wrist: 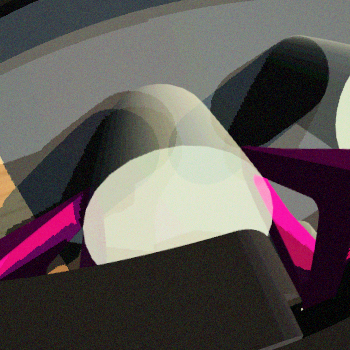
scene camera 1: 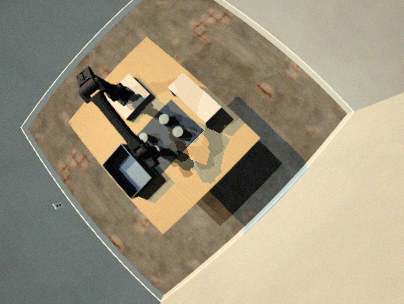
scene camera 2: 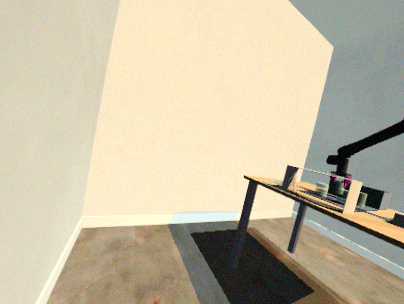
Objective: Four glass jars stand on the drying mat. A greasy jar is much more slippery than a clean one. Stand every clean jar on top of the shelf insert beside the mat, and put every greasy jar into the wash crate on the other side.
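Frame: origin at the arm's base, x ahead, y right, z down, level; centimetres.
Seen in the pictures: gripper, fingertip midpoint: (wrist: pixel 168 179) (scene camera 1: pixel 155 150) (scene camera 2: pixel 338 186); arm's base, origin of the base link: (scene camera 1: pixel 124 96).
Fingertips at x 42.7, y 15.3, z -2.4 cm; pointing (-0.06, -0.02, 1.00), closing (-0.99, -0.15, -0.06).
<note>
Pixels of each thing's top centre, then the offset from my fingertips to it. Level surfaces: height alone.
- pale glass jar, middle of its top: (wrist: pixel 189 237) (scene camera 2: pixel 339 181) dx +0.0, dy -0.2, dz -3.6 cm
- dark drying mat, its level: dz +8.2 cm
- second jar, middle of its top: (scene camera 1: pixel 177 131) (scene camera 2: pixel 323 183) dx +4.2, dy -17.8, dz -0.2 cm
- third jar, middle of its top: (scene camera 1: pixel 142 137) (scene camera 2: pixel 360 192) dx -11.8, dy -1.3, dz -0.2 cm
- pale-topped shelf insert, middle of its top: (scene camera 1: pixel 193 96) (scene camera 2: pixel 320 172) dx +0.9, dy -39.8, dz -7.6 cm
- dark wash crate, middle of its top: (scene camera 1: pixel 125 171) (scene camera 2: pixel 359 185) dx -7.3, dy +21.7, dz -3.6 cm
- table, its level: dz +8.4 cm
My gripper (scene camera 1: pixel 157 153) (scene camera 2: pixel 341 182) (wrist: pixel 168 179), with magenta fingers, is shut on a pale glass jar (wrist: pixel 185 215), upright low over the mat. I cannot tell whether its base touches the mat. Three other jars stand on the dark drying mat (scene camera 1: pixel 172 108): one jar (scene camera 1: pixel 163 119), a second jar (scene camera 1: pixel 177 131) and a third jar (scene camera 1: pixel 143 136) near the forearm. A neighbouring jar (wrist: pixel 345 115) shows at the right in the wrist view. The pale-topped shelf insert (scene camera 1: pixel 192 96) (scene camera 2: pixel 352 197) and the dark wash crate (scene camera 1: pixel 114 168) (scene camera 2: pixel 379 198) flank the mat. Grease is not visible.
A low dark-sided block with a pale top (scene camera 1: pixel 129 84) is beside the arm's base. The arm reaches over the table (scene camera 1: pixel 155 215), near the crate's edge. The shelf insert rises above the mat. A black rug (scene camera 1: pixel 245 177) (scene camera 2: pixel 250 265) lies on the floor.
</note>
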